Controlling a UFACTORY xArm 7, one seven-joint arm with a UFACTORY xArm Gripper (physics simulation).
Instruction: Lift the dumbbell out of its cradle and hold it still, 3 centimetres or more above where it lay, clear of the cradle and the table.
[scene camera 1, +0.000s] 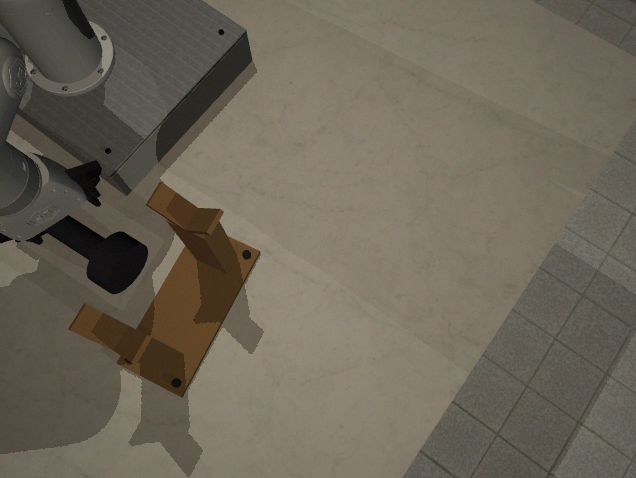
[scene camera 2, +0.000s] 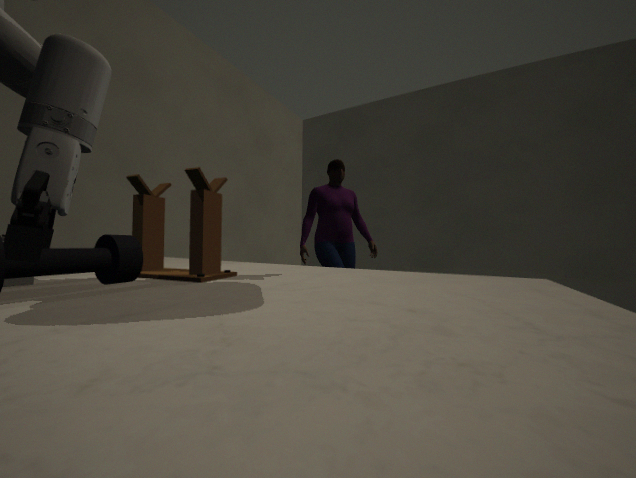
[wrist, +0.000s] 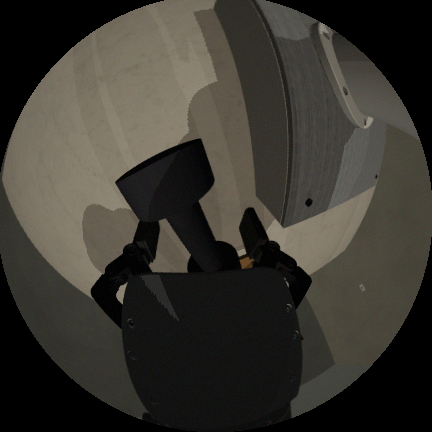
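Where they show: gripper, between the fingertips: (scene camera 1: 65, 215) (scene camera 2: 27, 257) (wrist: 200, 217); arm's base, origin of its link: (scene camera 1: 71, 58).
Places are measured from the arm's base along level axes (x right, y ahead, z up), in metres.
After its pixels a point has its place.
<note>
The black dumbbell (scene camera 1: 118, 263) {y 0.237, x 0.223, z -0.006 m} (scene camera 2: 77, 260) {y 0.159, x 0.234, z -0.039 m} (wrist: 170, 182) {y 0.067, x 0.199, z -0.004 m} lies level and low at the table, beside the wooden cradle (scene camera 1: 174, 313) {y 0.315, x 0.241, z -0.071 m} (scene camera 2: 206, 236) {y 0.316, x 0.312, z -0.001 m} and not in its V-shaped rests. Its near head points toward the cradle in scene camera 1. My gripper (scene camera 1: 66, 221) {y 0.119, x 0.200, z -0.034 m} (scene camera 2: 28, 249) {y 0.119, x 0.200, z -0.034 m} (wrist: 200, 217) {y 0.119, x 0.200, z -0.034 m} is open and low over the handle. In the wrist view its two fingers stand on either side of the handle, apart from each other. The far head is partly hidden by the gripper or the frame edge in both scene views. A small part of the cradle shows in the wrist view.
The grey plinth (scene camera 1: 179, 61) {y 0.139, x -0.072, z -0.005 m} (wrist: 310, 155) {y 0.084, x 0.097, z -0.005 m} with the arm's base stands close to the cradle and the dumbbell. The cradle's two upright posts rise beside the dumbbell's near head. A person in a purple top (scene camera 2: 335, 215) stands beyond the table.
</note>
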